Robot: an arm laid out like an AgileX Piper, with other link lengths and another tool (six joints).
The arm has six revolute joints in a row. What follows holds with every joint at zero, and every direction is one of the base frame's.
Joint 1 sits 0.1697 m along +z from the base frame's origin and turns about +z.
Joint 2 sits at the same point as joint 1 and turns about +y.
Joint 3 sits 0.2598 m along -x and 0.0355 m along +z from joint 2 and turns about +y.
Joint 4 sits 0.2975 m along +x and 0.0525 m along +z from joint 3 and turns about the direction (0.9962, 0, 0.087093).
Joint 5 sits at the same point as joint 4 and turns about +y.
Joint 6 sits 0.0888 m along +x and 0.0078 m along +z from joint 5 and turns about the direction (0.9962, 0, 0.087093).
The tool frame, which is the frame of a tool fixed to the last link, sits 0.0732 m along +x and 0.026 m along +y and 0.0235 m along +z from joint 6; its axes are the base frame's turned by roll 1.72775, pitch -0.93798 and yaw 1.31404 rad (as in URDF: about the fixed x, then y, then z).
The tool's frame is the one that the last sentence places.
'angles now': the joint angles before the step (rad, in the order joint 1, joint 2, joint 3, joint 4, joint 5, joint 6). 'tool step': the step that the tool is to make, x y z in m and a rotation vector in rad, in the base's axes. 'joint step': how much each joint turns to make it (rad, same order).
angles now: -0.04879, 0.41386, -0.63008, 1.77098, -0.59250, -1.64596
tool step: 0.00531, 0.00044, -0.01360, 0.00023, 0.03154, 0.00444
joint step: -0.00004, -0.00001, 0.03246, 0.00004, 0.00476, -0.00003
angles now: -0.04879, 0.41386, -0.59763, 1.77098, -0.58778, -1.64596
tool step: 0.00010, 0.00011, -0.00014, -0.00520, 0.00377, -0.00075
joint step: 0.00001, 0.00000, 0.00001, -0.00002, 0.00000, -0.00644
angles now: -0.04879, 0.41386, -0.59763, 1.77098, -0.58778, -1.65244
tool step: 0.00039, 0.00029, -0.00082, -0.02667, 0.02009, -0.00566
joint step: -0.00002, -0.00002, 0.00002, 0.00000, -0.00182, -0.03382
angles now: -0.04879, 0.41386, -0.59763, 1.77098, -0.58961, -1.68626
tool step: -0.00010, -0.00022, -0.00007, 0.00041, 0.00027, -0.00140
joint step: -0.00006, -0.00002, 0.00000, 0.00005, -0.00143, -0.00003
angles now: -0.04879, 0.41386, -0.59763, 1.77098, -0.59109, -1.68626
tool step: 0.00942, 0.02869, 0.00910, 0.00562, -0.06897, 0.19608
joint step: -0.00003, 0.00000, 0.00260, 0.00001, 0.19715, 0.06899
